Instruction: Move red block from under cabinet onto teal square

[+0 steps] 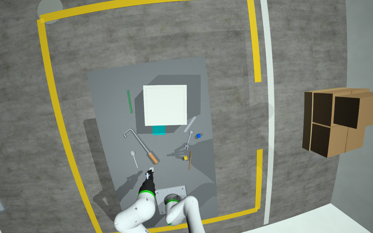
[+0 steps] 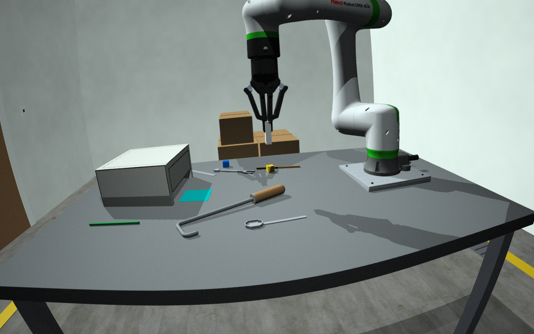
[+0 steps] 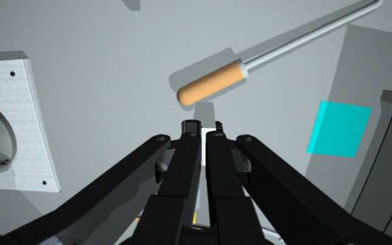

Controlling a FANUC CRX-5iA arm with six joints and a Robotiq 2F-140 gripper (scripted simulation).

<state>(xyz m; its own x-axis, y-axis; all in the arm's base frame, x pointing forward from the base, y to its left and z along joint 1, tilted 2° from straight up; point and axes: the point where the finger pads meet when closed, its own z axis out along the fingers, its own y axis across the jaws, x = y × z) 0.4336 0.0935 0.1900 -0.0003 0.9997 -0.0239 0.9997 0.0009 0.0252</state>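
The long grey hook tool is 110 mm ahead of my hand, 90 mm to the left of it and 190 mm below it. Also, from my hand: yellow block 30 mm behind, 260 mm to the right, 190 mm below; then teal square 240 mm ahead, 80 mm to the right, 200 mm below; then brown stick 70 mm behind, 290 mm to the right, 200 mm below.
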